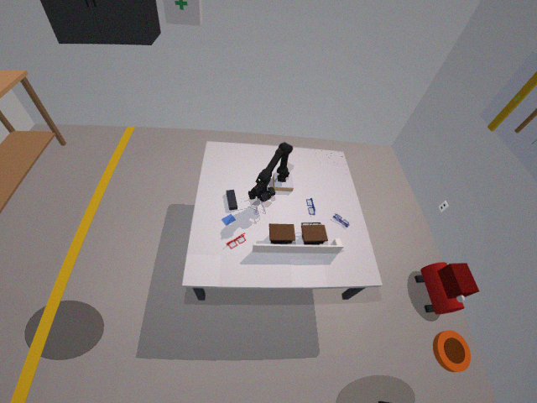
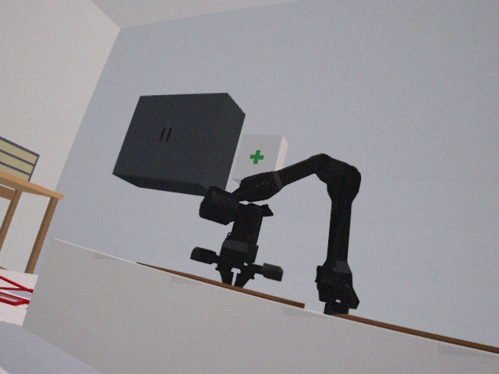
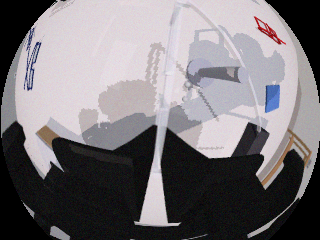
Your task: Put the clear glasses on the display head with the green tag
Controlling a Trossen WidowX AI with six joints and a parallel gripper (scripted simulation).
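My gripper tip is 7 cm short of the grey piece, 4 cm above it and 3 cm to the left of it. Also, from my gripper tip: black case 21 cm to the right, 4 cm below, 2 cm behind; then blue cloth 22 cm to the right, 15 cm ahead, 6 cm below; then display head 26 cm ahead, 14 cm to the left.
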